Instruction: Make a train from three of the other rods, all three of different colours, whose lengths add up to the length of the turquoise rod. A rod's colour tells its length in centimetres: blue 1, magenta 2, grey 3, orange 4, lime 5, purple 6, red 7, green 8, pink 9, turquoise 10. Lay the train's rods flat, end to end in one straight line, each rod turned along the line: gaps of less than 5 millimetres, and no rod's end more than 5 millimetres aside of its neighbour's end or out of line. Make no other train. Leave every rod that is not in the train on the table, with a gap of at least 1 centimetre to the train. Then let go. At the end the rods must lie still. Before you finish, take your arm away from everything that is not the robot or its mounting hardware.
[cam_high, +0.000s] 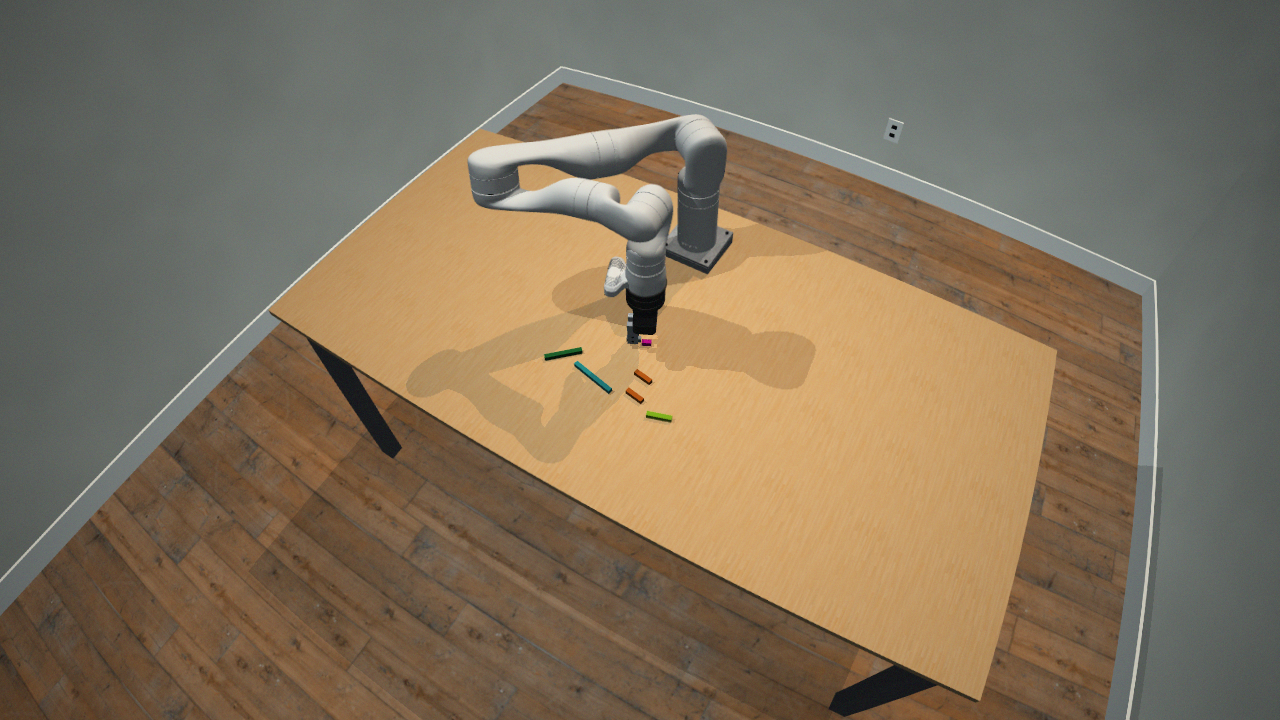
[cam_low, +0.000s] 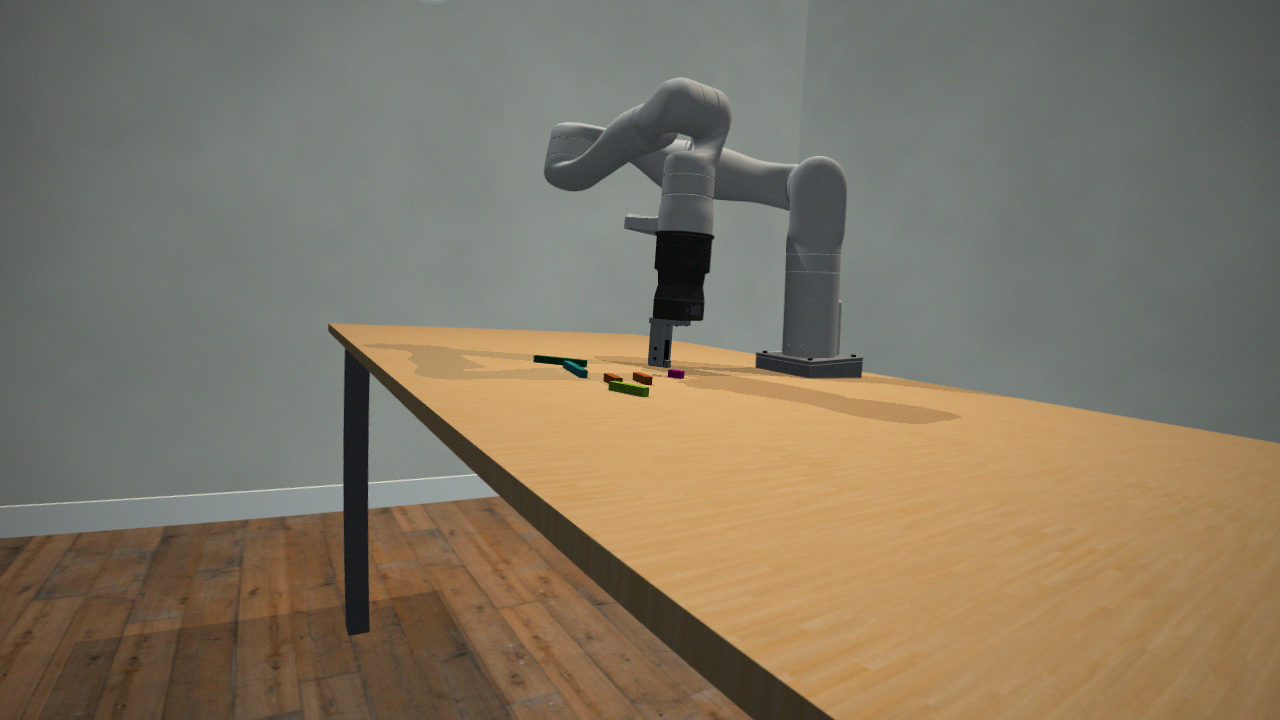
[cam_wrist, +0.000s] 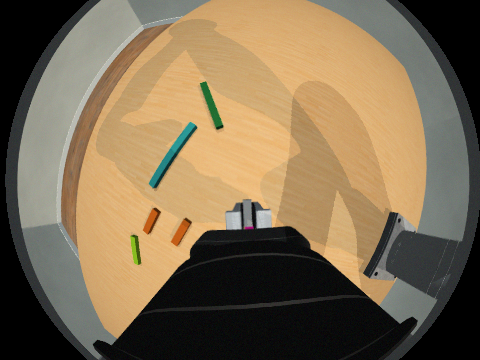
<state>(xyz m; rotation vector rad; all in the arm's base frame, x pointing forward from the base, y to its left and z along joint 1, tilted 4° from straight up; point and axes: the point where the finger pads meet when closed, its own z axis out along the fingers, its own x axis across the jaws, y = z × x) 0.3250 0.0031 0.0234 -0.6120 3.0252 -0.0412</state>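
Right now my hand is 20 mm above the grey rod. From my hand the other things lie so: green rod: 90 mm ahead, 120 mm to the right, 30 mm below; then turquoise rod: 120 mm ahead, 30 mm to the right, 30 mm below; then magenta rod: 10 mm behind, 20 mm to the left, 30 mm below.
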